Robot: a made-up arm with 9 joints. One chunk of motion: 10 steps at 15 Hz.
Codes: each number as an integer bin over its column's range. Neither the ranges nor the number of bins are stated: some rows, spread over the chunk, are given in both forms.
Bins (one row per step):
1: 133 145 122 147 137 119
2: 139 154 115 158 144 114
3: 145 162 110 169 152 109
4: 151 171 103 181 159 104
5: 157 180 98 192 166 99
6: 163 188 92 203 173 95
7: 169 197 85 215 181 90
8: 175 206 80 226 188 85
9: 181 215 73 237 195 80
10: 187 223 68 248 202 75
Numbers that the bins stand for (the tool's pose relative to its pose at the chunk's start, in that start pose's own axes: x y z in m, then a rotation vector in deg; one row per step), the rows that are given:
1: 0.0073 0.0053 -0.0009 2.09 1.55 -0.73
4: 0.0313 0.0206 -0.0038 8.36 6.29 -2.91
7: 0.0553 0.0359 -0.0067 14.63 11.04 -4.94
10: 0.0793 0.0512 -0.0093 20.71 15.57 -7.12
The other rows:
2: 0.0153 0.0106 -0.0020 4.12 3.06 -1.46
3: 0.0233 0.0153 -0.0027 6.15 4.78 -2.18
5: 0.0393 0.0259 -0.0046 10.39 7.80 -3.64
6: 0.0473 0.0306 -0.0056 12.42 9.31 -4.22
8: 0.0633 0.0412 -0.0075 16.65 12.55 -5.67
9: 0.0713 0.0465 -0.0085 18.68 14.06 -6.39

